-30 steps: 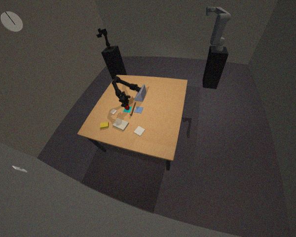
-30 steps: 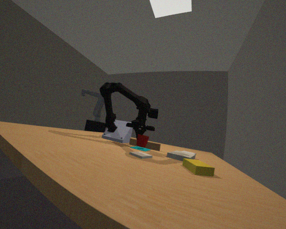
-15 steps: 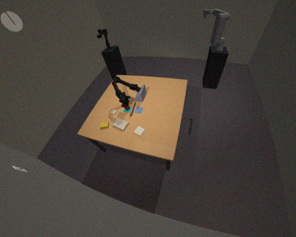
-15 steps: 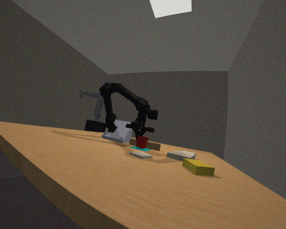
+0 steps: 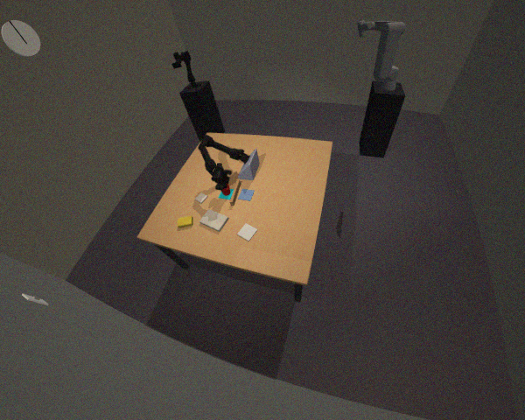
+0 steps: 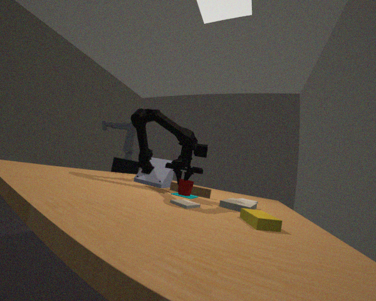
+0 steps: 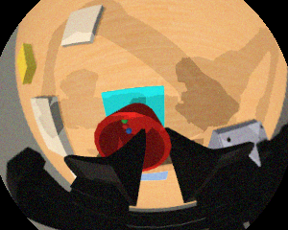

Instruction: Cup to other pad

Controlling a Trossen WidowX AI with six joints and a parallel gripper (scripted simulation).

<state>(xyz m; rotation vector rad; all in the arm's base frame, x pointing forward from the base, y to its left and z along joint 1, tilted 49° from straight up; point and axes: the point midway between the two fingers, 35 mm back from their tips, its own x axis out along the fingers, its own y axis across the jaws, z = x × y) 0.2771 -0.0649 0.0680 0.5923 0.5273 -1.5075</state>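
The red cup lies 3 cm ahead of my gripper tip. Round my gripper tip: blue marble: 4 cm ahead, 1 cm to the left, 3 cm below; cyan pad: 3 cm ahead, 5 cm below; brown bar: 2 cm ahead, 8 cm to the left, 3 cm below.
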